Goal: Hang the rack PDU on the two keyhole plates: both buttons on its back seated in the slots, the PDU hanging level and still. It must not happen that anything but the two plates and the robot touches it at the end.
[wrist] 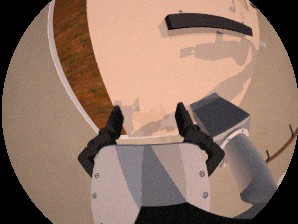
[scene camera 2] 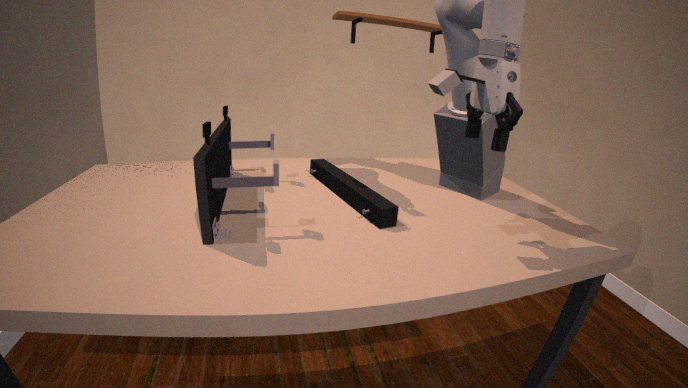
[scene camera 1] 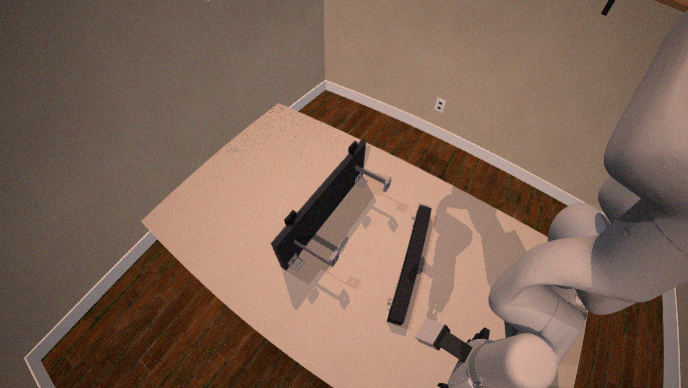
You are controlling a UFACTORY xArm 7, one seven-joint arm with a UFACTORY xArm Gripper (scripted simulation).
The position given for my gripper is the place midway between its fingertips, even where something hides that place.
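Scene camera 2 gives me my gripper (scene camera 2: 484,143), along with a rack PDU (scene camera 2: 381,212) and a black upright panel (scene camera 2: 215,164). In scene camera 1 there's the panel (scene camera 1: 323,207) again, plus the rack PDU (scene camera 1: 399,306) and my gripper (scene camera 1: 453,368). And the wrist view shows my gripper (wrist: 148,110) too.
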